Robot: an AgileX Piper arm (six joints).
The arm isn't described. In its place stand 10 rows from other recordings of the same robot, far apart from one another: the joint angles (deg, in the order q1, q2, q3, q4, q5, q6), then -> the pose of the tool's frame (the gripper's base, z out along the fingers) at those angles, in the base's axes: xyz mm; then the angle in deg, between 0 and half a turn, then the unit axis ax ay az.
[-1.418 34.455 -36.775 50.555 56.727 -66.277] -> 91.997, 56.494, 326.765, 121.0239, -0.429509, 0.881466, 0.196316
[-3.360 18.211 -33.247 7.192 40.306 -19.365] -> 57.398, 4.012, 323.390, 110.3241, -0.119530, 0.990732, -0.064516
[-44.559 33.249 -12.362 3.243 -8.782 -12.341] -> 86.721, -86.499, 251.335, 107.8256, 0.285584, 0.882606, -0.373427
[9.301 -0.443 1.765 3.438 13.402 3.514] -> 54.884, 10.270, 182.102, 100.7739, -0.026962, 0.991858, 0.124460
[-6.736 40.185 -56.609 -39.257 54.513 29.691] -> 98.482, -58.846, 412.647, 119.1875, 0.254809, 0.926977, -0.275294
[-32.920 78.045 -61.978 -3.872 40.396 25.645] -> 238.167, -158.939, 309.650, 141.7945, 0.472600, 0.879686, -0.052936
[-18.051 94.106 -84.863 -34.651 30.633 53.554] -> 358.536, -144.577, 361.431, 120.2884, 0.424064, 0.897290, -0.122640
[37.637 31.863 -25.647 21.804 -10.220 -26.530] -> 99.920, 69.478, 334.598, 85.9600, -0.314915, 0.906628, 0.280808
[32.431 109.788 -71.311 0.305 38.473 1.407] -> 321.757, 204.795, 169.140, 162.8070, -0.265378, 0.962946, 0.048059
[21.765 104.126 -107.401 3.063 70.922 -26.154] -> 363.409, 150.044, 364.560, 152.5608, -0.403656, 0.914733, 0.018054
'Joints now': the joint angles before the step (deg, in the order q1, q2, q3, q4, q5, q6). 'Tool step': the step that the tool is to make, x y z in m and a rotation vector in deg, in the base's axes. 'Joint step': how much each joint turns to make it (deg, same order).
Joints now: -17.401 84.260 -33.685 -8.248 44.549 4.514
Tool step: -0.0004 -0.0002 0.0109 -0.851 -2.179 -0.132
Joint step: -0.015 -2.531 -0.580 -0.115 0.797 0.115
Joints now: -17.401 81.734 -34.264 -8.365 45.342 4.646
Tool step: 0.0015 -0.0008 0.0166 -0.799 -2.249 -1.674
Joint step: -0.002 -2.740 -1.934 0.071 2.458 1.364
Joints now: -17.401 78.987 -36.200 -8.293 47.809 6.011
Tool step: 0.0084 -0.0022 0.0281 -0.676 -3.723 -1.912
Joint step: 0.005 -2.571 -4.860 0.778 3.823 1.059
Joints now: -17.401 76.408 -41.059 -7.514 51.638 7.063
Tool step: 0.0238 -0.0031 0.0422 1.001 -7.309 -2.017
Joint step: -0.021 -0.319 -9.567 3.595 3.237 0.166
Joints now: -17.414 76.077 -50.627 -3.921 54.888 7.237
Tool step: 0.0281 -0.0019 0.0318 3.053 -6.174 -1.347
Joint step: 0.002 2.775 -9.408 5.051 1.647 -0.186
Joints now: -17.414 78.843 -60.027 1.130 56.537 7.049
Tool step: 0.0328 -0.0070 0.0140 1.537 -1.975 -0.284
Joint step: 0.051 5.953 -8.914 2.116 1.539 -0.064
